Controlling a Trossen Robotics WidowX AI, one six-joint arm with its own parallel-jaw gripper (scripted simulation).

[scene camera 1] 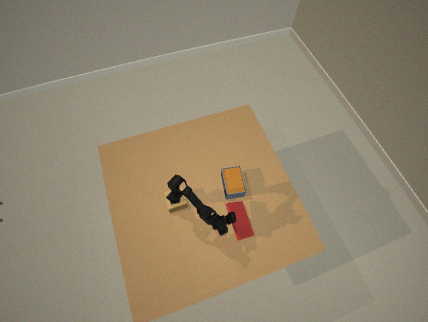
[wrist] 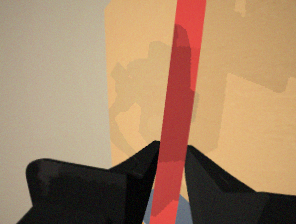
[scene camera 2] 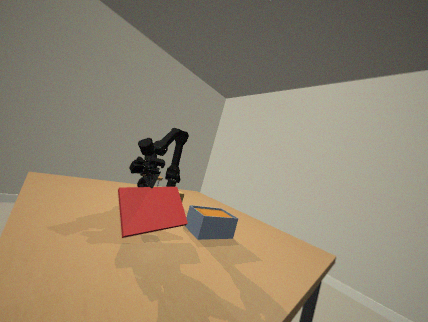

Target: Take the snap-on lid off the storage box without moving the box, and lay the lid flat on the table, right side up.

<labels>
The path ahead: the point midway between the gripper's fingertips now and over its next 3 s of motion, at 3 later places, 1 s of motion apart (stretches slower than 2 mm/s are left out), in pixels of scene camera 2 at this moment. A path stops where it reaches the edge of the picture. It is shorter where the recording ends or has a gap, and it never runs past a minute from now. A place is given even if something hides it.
My gripper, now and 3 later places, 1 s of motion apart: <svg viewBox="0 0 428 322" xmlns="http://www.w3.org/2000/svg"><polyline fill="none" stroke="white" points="150,189 149,192 148,197 146,202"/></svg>
</labels>
